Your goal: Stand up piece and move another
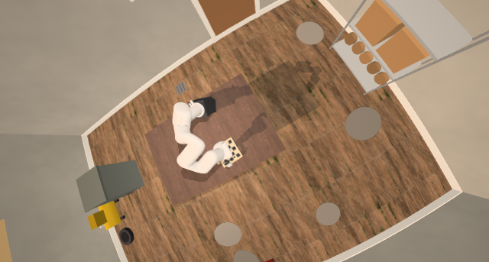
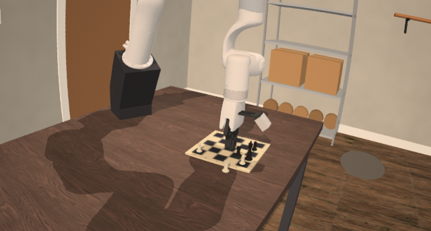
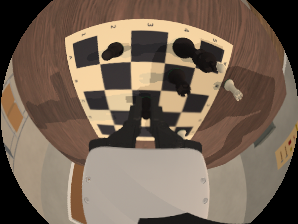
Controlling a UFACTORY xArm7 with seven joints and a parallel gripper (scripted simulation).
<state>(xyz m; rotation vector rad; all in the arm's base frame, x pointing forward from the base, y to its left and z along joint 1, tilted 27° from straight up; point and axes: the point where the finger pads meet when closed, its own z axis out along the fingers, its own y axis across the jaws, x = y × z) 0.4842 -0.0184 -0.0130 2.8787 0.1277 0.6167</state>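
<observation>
Right now the chessboard is 3 cm below my hand.
</observation>
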